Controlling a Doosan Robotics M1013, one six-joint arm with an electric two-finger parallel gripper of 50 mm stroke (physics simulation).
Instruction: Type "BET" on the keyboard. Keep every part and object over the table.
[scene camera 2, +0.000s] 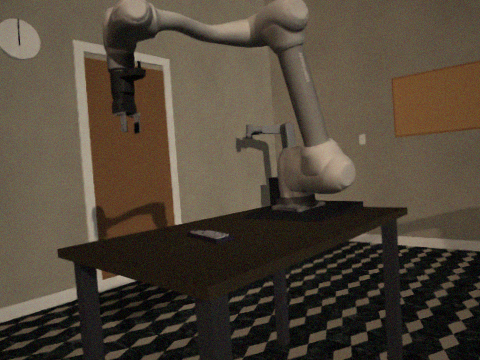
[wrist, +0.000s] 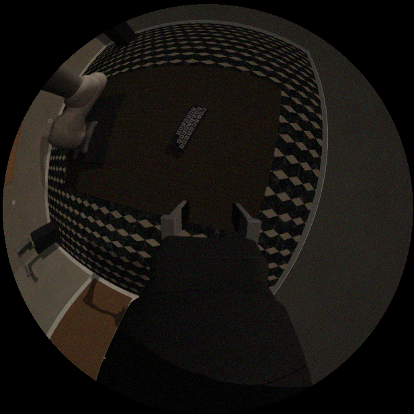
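Where they show: gripper, fingertip midpoint: (scene camera 2: 131, 132); arm's base at its link origin: (scene camera 2: 298, 206).
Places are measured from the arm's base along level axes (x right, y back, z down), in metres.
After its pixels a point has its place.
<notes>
A small dark keyboard with pale keys (scene camera 2: 210, 235) {y -0.610, x -0.194, z 0.007 m} (wrist: 191, 127) lies flat on the brown table (scene camera 2: 165, 260) {y -0.817, x -0.298, z 0.025 m} (wrist: 225, 165). In the wrist view it lies slantwise, above the fingers in the picture; the letters on its keys are too small to read. My gripper (scene camera 2: 130, 130) {y -0.747, x 0.030, z -0.339 m} (wrist: 210, 210) is open and empty, its two fingers wide apart. It points down and hangs high above the level of the table top, well apart from the keyboard. In the wrist view the table's edge and the floor show between and beyond the fingers.
The arm's base (scene camera 2: 299, 202) {y -0.054, x -0.059, z -0.028 m} stands on a dark plate (scene camera 2: 345, 207) {y 0.058, x -0.214, z 0.002 m} at the far end of the table. A grey stand with a bracket (scene camera 2: 287, 135) rises behind the arm's base. A door (scene camera 2: 135, 175) and a wall clock (scene camera 2: 19, 39) are in the background. The floor is chequered.
</notes>
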